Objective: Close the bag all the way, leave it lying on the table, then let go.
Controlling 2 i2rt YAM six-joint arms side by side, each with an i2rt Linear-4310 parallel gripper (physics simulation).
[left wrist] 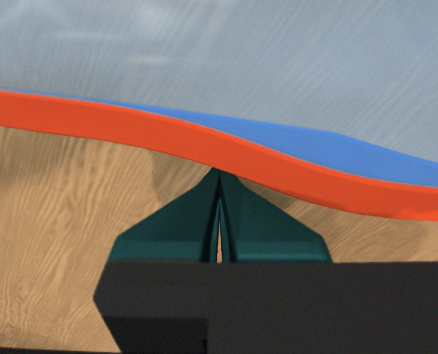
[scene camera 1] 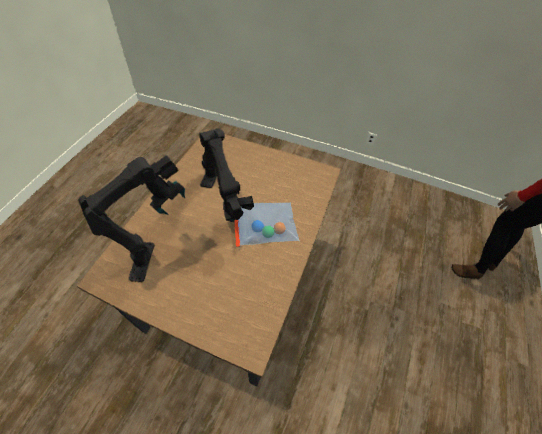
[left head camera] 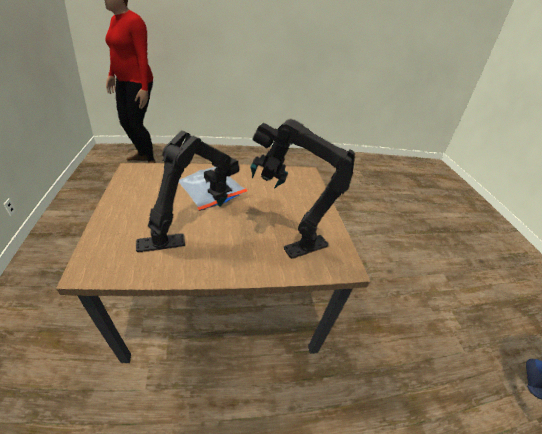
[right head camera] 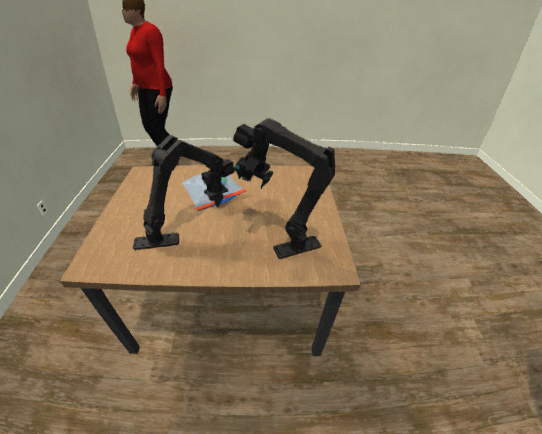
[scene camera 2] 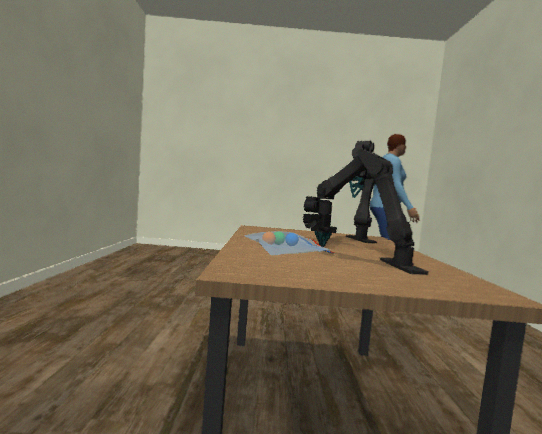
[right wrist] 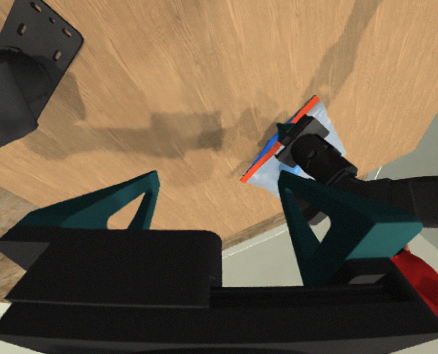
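Observation:
The clear bag (left head camera: 199,189) (right head camera: 196,191) (scene camera 1: 277,212) (scene camera 2: 300,248) (left wrist: 200,60) lies flat on the table with blue (scene camera 1: 257,225) (scene camera 2: 292,239), green (scene camera 1: 268,231) (scene camera 2: 279,237) and orange (scene camera 1: 279,228) (scene camera 2: 269,238) balls inside. The red strip (left wrist: 125,122) (scene camera 1: 237,237) (right wrist: 310,104) along its mouth bows away from the blue strip (left wrist: 310,145) (right wrist: 265,152) towards the right in the left wrist view. My left gripper (left head camera: 221,202) (right head camera: 218,203) (scene camera 2: 324,244) (left wrist: 219,176) is shut and empty, its tips at the red strip's outer edge. My right gripper (left head camera: 265,181) (scene camera 1: 174,205) (right wrist: 218,177) is open, above the table.
The wooden table (left head camera: 215,272) (scene camera 1: 280,285) carries both arm bases (left head camera: 175,243) (left head camera: 295,250). The bag's far end is near the table's edge. A person in red (left head camera: 127,47) (right head camera: 146,55) stands beyond the table. A person in light blue (scene camera 2: 395,172) stands behind the arms.

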